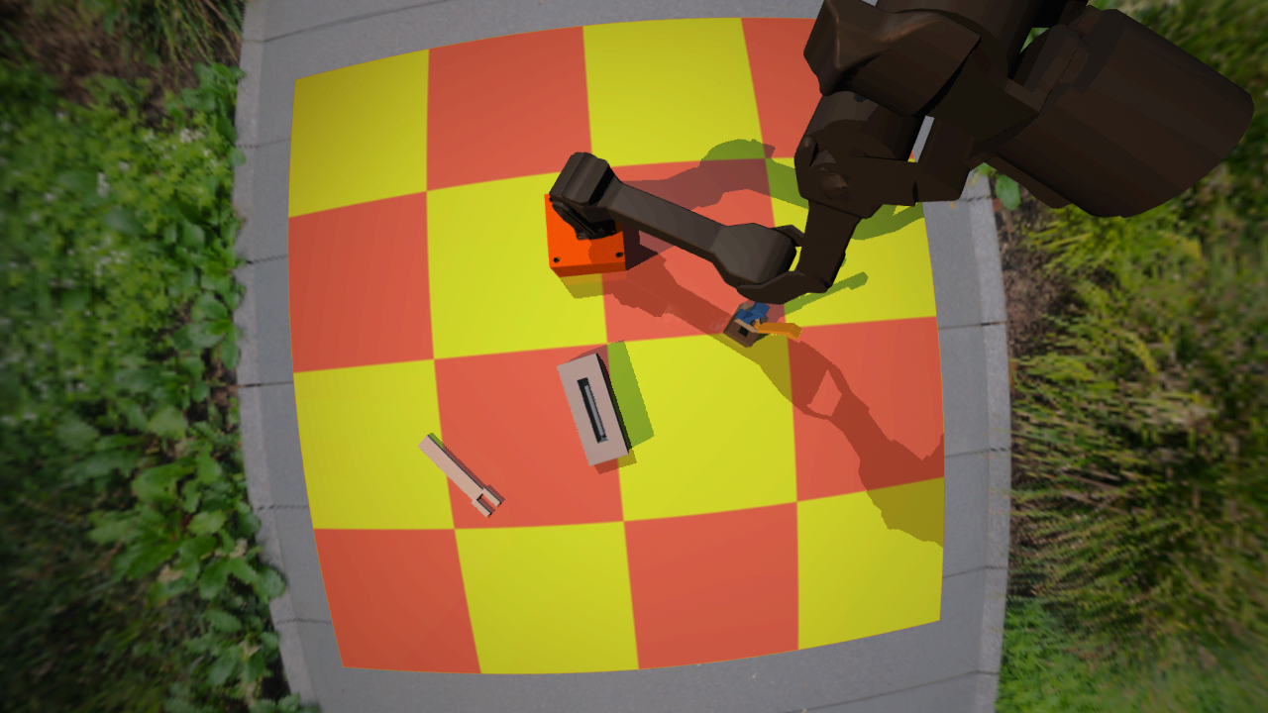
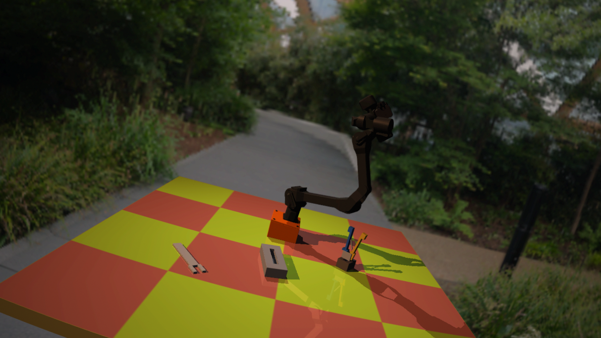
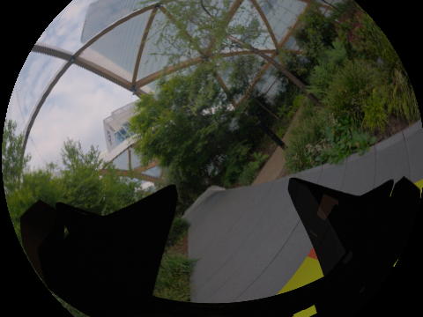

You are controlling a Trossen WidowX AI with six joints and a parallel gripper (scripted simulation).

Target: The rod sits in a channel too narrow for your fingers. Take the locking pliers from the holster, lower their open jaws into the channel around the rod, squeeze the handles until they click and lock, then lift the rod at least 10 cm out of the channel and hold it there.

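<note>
Right now my gripper tip is 250 mm short of the yellow handle, 20 mm to the left of it and 490 mm above it. Also, from my gripper tip: holster 230 mm ahead, 40 mm to the right, 580 mm below; thin grey rod 330 mm ahead, 330 mm to the right, 580 mm below; grey channel block 330 mm ahead, 330 mm to the right, 570 mm below.
</note>
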